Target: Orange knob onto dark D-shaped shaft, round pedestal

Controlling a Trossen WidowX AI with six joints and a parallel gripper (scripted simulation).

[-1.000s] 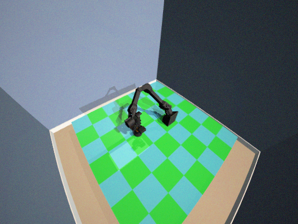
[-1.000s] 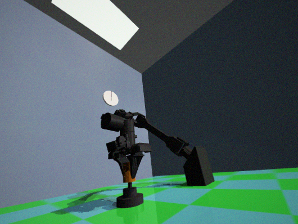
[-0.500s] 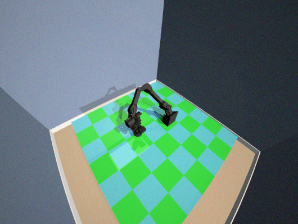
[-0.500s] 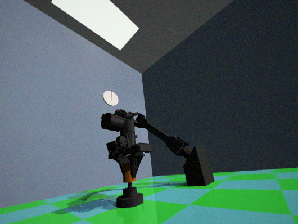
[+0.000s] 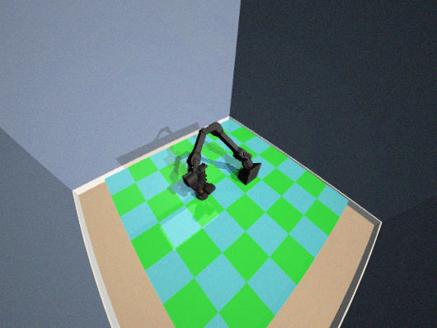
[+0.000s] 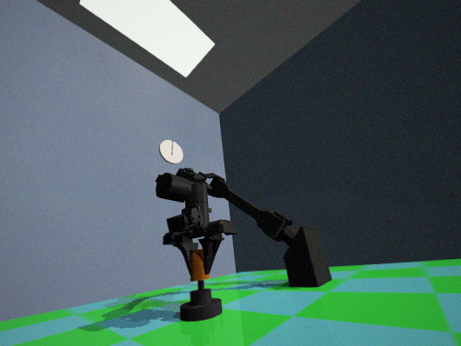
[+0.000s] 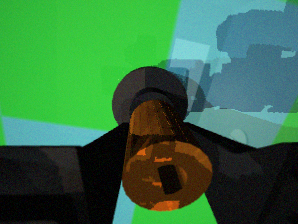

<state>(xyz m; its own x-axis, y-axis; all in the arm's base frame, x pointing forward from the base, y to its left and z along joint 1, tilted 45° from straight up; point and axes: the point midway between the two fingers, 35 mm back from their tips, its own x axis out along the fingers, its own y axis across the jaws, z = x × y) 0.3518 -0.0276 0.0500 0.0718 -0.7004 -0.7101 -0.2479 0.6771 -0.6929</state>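
Now: the orange knob 20 mm above my gripper tip. The rest, counted from my gripper tip: pedestal (40 mm below).
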